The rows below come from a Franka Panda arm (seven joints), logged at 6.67 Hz.
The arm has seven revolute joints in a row. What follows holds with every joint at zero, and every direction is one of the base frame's. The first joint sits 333 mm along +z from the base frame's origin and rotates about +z. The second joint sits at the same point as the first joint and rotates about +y. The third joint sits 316 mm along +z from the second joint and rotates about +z. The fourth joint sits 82.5 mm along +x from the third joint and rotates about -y. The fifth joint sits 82.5 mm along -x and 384 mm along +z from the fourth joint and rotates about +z. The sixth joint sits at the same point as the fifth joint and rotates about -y. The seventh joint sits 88 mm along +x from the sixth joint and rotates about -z. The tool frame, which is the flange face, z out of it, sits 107 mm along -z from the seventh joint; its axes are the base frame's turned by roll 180, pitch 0 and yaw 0 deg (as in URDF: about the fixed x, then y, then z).
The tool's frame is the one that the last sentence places.
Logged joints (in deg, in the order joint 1, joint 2, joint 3, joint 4, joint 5, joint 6, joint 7), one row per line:
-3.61 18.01 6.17 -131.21 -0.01 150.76 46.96
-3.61 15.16 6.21 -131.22 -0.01 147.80 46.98
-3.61 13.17 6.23 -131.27 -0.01 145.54 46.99
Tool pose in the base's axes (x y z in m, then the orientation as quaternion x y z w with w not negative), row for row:
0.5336 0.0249 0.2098 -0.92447 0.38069 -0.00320 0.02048
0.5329 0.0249 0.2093 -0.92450 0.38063 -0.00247 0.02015
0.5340 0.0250 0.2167 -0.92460 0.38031 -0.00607 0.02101
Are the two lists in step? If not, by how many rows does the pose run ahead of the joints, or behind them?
The pose runs 2 rows behind the joints: the pose in row i belongs to the joints in row i - 2.
